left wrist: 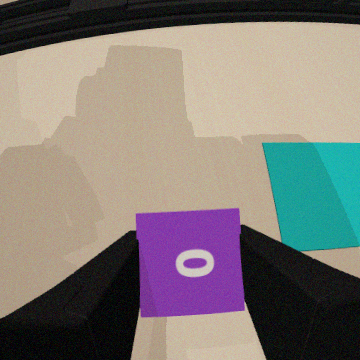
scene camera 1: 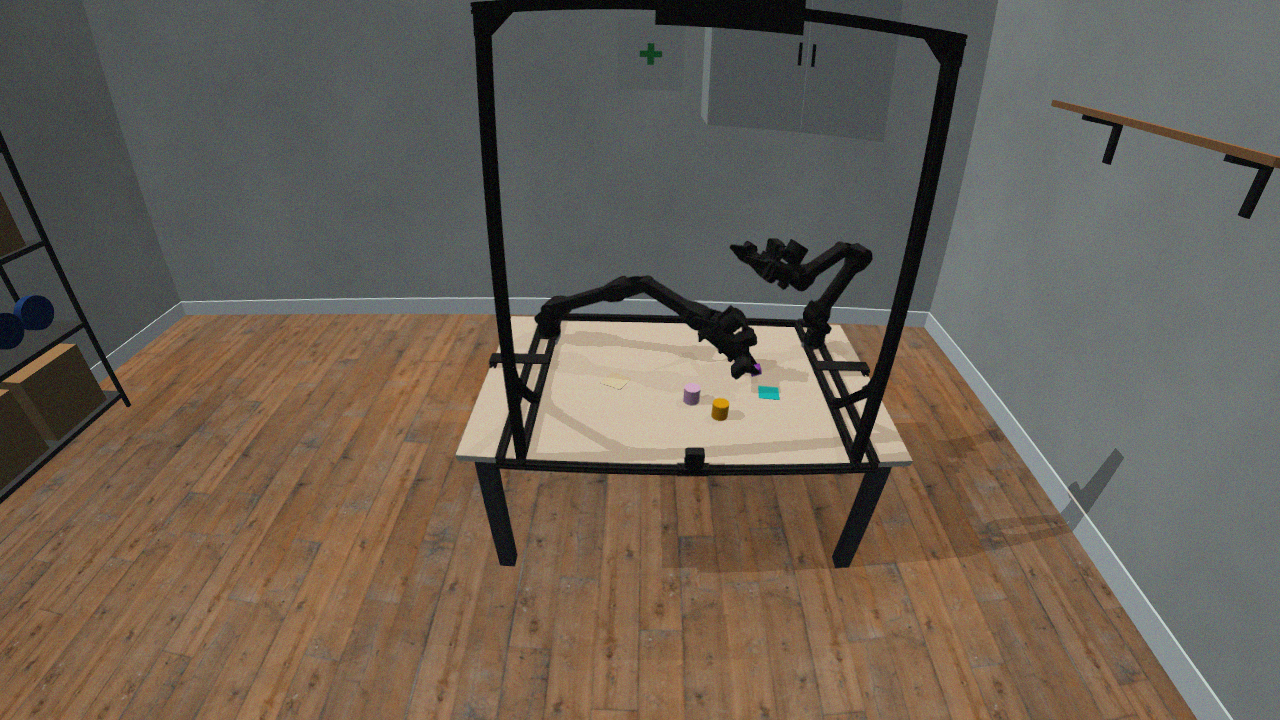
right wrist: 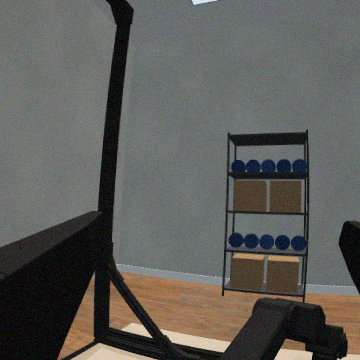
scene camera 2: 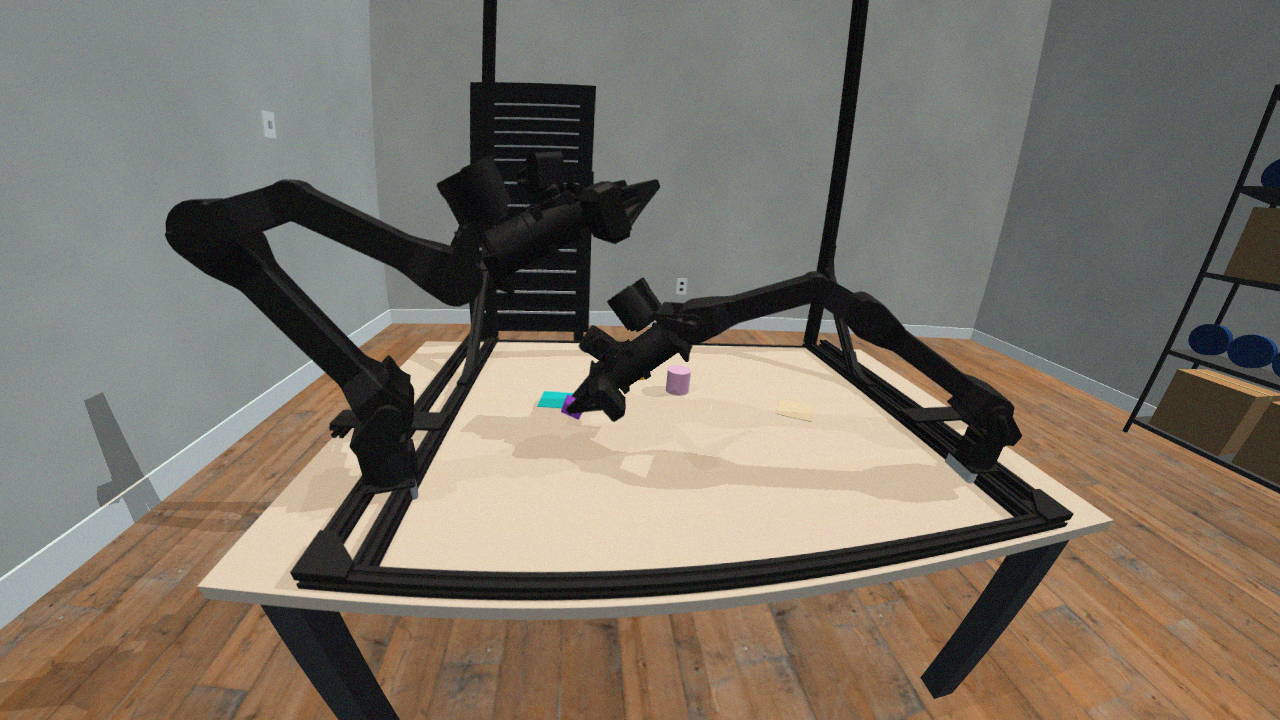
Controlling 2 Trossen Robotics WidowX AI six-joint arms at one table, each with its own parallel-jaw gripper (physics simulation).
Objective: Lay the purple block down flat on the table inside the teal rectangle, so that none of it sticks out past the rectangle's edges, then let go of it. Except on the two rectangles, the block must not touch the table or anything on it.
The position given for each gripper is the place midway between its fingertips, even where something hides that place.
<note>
The left gripper (scene camera 2: pixel 568 406) holds a purple block (left wrist: pixel 189 261), clear of everything else. The right gripper (scene camera 2: pixel 641 183) is open and holds nothing.
The left gripper also shows in the left wrist view (left wrist: pixel 186 239) and in scene camera 1 (scene camera 1: pixel 757 370). The right gripper is seen too in scene camera 1 (scene camera 1: pixel 737 251) and in the right wrist view (right wrist: pixel 226 229). The right wrist view misses the purple block: it is out of frame.
</note>
